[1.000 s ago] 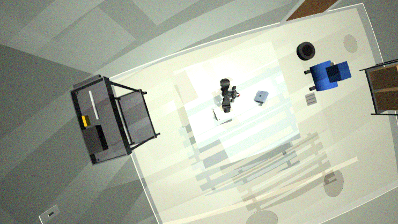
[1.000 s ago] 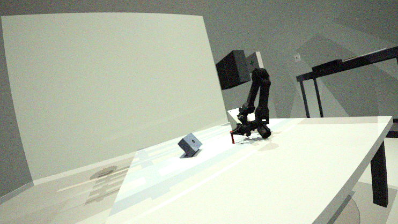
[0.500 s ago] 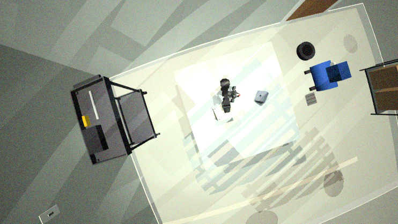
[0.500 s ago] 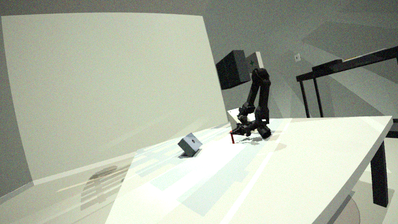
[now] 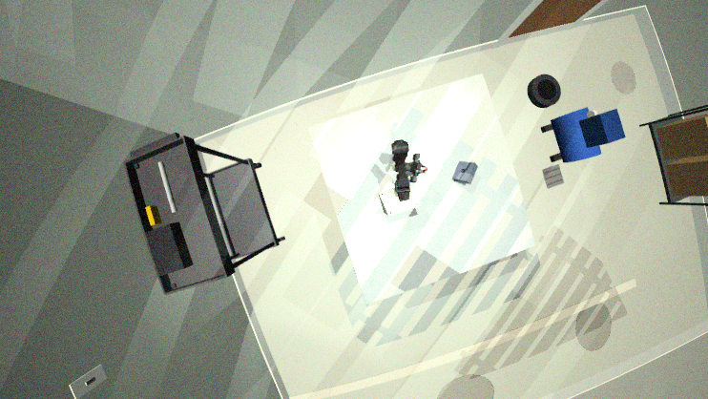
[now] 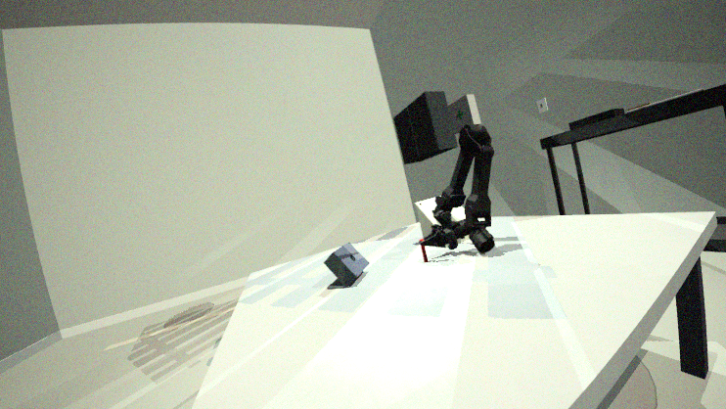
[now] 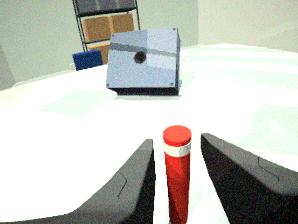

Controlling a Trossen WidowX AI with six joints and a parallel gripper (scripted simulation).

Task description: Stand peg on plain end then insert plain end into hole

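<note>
Now: gripper tip 1 cm past the red peg and 1 cm above it. Also, from my gripper tip: sloped panel 25 cm ahead, 6 cm to the right, 1 cm below.
</note>
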